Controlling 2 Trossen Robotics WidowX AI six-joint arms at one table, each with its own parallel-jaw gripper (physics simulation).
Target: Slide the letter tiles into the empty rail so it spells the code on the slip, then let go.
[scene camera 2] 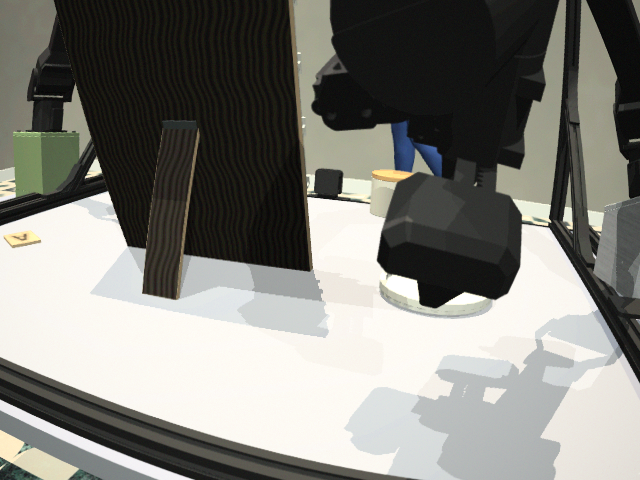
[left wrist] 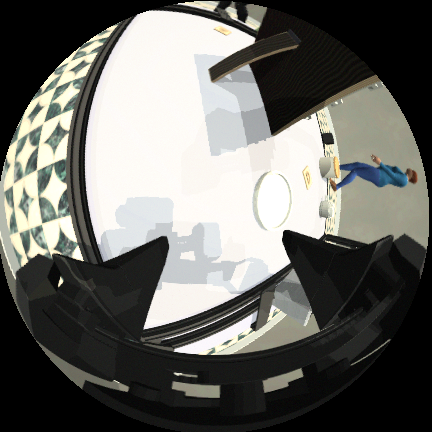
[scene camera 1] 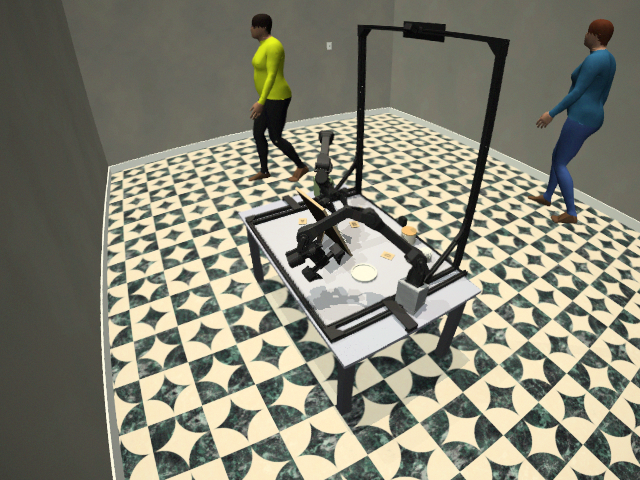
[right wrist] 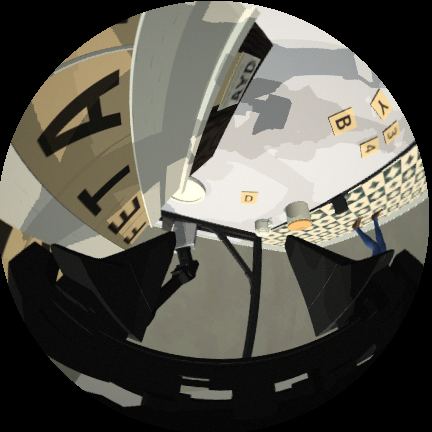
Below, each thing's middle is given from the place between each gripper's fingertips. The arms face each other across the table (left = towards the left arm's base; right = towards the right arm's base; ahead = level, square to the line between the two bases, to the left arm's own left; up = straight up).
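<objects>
Counting from my left hand, I find the prop (scene camera 2: pixel 175 168) 270 mm to the right, 50 mm behind and 20 mm below. The slip (right wrist: pixel 249 62) is 330 mm to the right of that left hand, 140 mm behind it and 60 mm below it. I also see the dark board (scene camera 2: pixel 234 77), which is 80 mm behind my left hand, 270 mm to the right of it and 60 mm above it, while the pale rail (right wrist: pixel 194 55) is 280 mm to the right of the same left hand, 110 mm behind it and 30 mm above it.
With the dark board as the reference, my right hand is 90 mm short of it and 40 mm above it. The prop is 120 mm ahead of my right hand and 120 mm below it. As for the pale rail, I find it 10 mm to the right of my right hand, 60 mm ahead of it and 70 mm below it, and the slip is 30 mm ahead of that right hand, 60 mm to the right of it and 160 mm below it.
</objects>
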